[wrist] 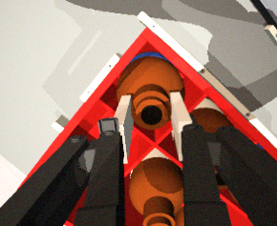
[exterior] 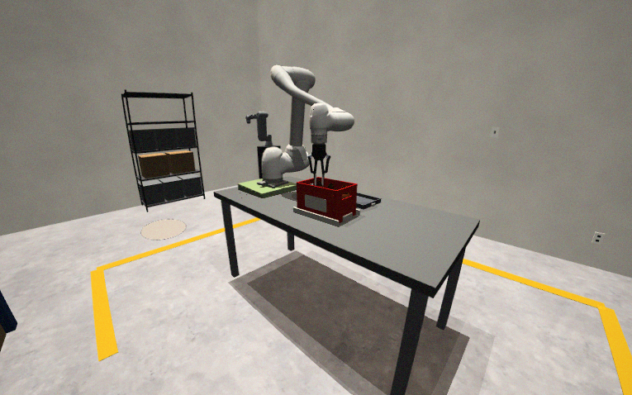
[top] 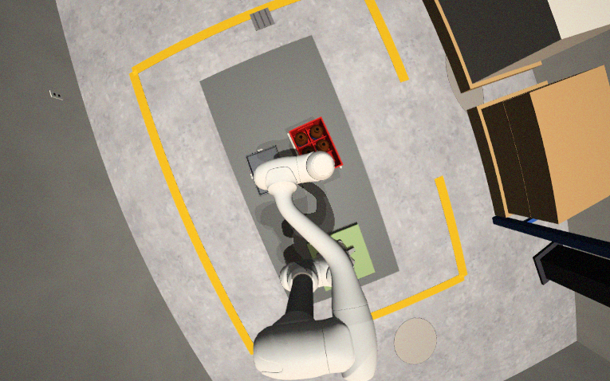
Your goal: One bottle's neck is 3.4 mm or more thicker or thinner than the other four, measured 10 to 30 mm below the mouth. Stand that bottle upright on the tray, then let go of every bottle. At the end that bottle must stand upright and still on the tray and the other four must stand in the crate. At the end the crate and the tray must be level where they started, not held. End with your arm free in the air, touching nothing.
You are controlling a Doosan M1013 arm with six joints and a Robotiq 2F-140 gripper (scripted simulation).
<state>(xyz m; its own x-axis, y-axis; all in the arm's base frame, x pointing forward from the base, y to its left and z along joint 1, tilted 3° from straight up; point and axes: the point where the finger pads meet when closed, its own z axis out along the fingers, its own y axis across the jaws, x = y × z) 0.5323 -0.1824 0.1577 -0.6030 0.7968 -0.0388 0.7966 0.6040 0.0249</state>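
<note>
Right now the red crate is 80 mm ahead of my hand, 60 mm to the right of it and 90 mm below it. From my hand the other things lie so: dark grey tray (130 mm ahead, 240 mm to the left, 160 mm below).
</note>
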